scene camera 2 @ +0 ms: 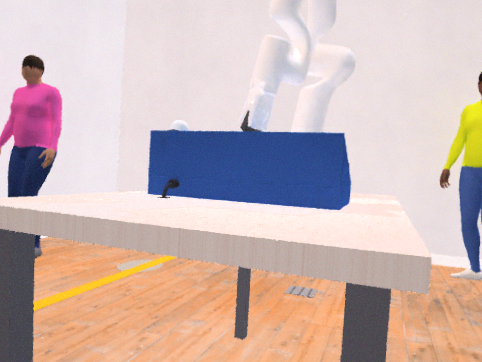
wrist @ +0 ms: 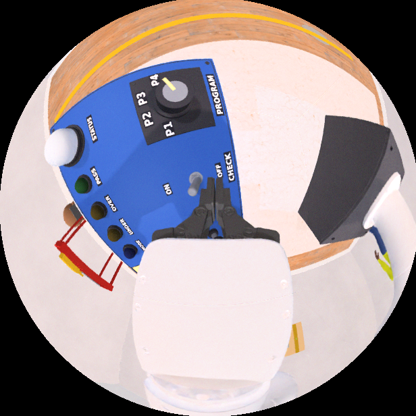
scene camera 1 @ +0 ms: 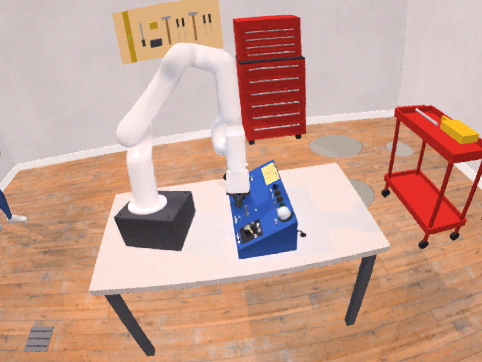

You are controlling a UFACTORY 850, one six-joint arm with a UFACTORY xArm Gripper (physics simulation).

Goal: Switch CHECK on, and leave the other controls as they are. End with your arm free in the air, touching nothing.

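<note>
The blue control box (scene camera 1: 275, 242) (scene camera 2: 250, 167) (wrist: 125, 160) stands on the table. Its CHECK toggle (scene camera 1: 246, 210) (wrist: 195, 183) is a small grey lever between the ON and OFF labels. In the wrist view its tip points down and slightly left, a little toward the ON side; its exact switch position is hard to tell. My gripper (scene camera 1: 239, 204) (wrist: 215, 186) is shut and empty. Its fingertips are close beside the lever, on the OFF side. A small gap shows in the wrist view, but contact cannot be ruled out. In scene camera 2 the box hides the toggle and fingertips.
The PROGRAM knob (wrist: 174, 92) points at P4. The white STATUS lamp (scene camera 1: 284, 213) (scene camera 2: 179, 125) (wrist: 61, 147) and several small lamps line the far side. A black plug or cable end (scene camera 1: 302, 234) (scene camera 2: 172, 183) is behind the box. The arm's dark base block (scene camera 1: 155, 227) (wrist: 345, 175) stands apart.
</note>
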